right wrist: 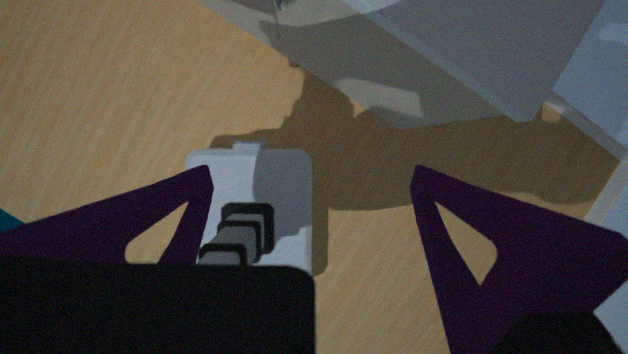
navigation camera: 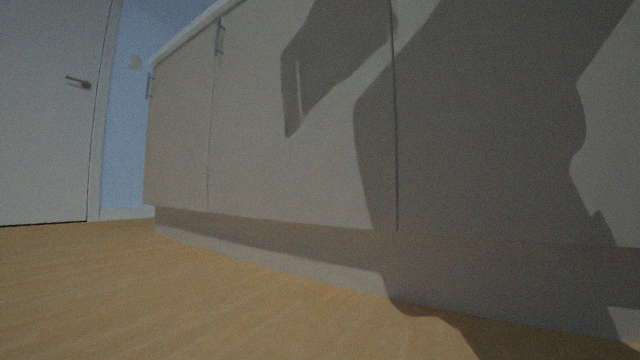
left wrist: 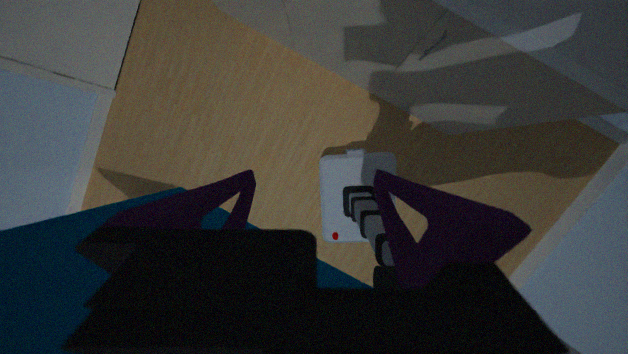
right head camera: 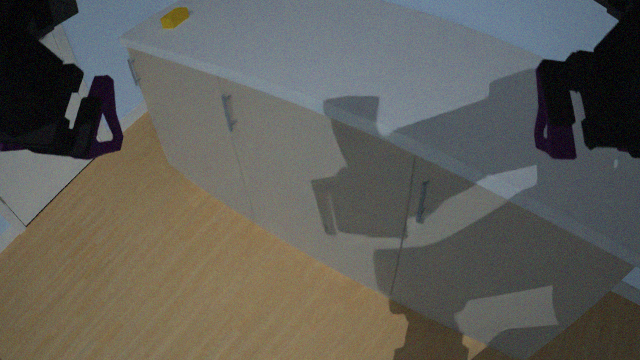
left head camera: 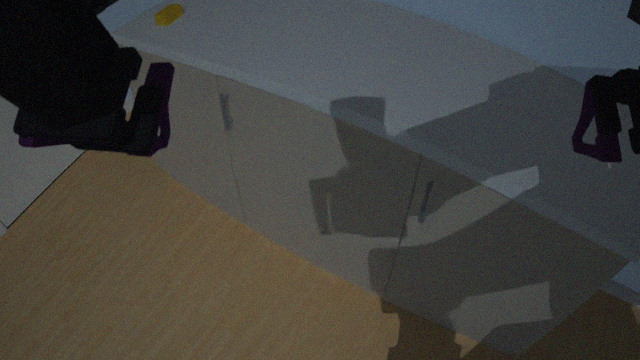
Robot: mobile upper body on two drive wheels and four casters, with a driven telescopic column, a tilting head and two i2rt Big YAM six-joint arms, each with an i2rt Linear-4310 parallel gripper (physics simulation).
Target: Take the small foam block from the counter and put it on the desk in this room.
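Frame: origin at the left arm's base, x right, y ahead, z up, level; centimetres.
Seen in the pictures: left gripper, fingertip midpoint: (left wrist: 314, 176) (right head camera: 86, 141) (left head camera: 122, 137); right gripper, fingertip midpoint: (right wrist: 311, 176) (right head camera: 578, 141) (left head camera: 608, 146).
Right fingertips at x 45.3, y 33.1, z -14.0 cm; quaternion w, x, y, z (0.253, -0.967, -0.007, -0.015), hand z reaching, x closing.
Note:
A point is followed by its place in that frame.
The small foam block (left head camera: 169, 15) @(z -46.6, x -38.9, y 131.5 cm) (right head camera: 175, 18) @(z -46.7, x -38.8, y 131.6 cm) is yellow and lies near the far left end of the pale counter (left head camera: 300, 55) @(z -50.0, x 9.4, y 101.4 cm) (right head camera: 300, 55) @(z -50.0, x 9.8, y 101.6 cm) (right wrist: 480, 55) @(z -50.0, x 75.9, y 50.6 cm), at the top left of both head views. My left gripper (left head camera: 92, 146) @(z -14.4, x -0.5, y 33.1 cm) (right head camera: 57, 152) @(z -14.4, x -0.5, y 33.1 cm) (left wrist: 314, 176) @(z -14.4, x -0.5, y 33.1 cm) is open and empty, in the air at the left, apart from the block. My right gripper (left head camera: 635, 150) @(z -14.0, x 45.3, y 33.1 cm) (right head camera: 600, 150) @(z -14.0, x 45.3, y 33.1 cm) (right wrist: 311, 176) @(z -14.0, x 45.3, y 33.1 cm) is open and empty at the right, far from the block. The block does not show in either wrist view. No desk can be made out for certain.
A white door (left wrist: 60, 40) @(z -108.0, x -162.6, y 114.1 cm) (navigation camera: 45, 125) @(z -80.7, x -145.6, y 142.1 cm) is at the left. Cabinet fronts (navigation camera: 250, 150) @(z -107.2, x 3.0, y 92.5 cm) with handles face my base (left wrist: 335, 200) @(z -115.0, x 6.7, y 0.9 cm) (right wrist: 285, 175) @(z -115.0, x 37.8, y 22.0 cm). A flat teal surface (left wrist: 35, 280) @(z -48.1, x -104.3, y -4.4 cm) is at the lower left of the left wrist view. Dark shadows fall across counter and floor.

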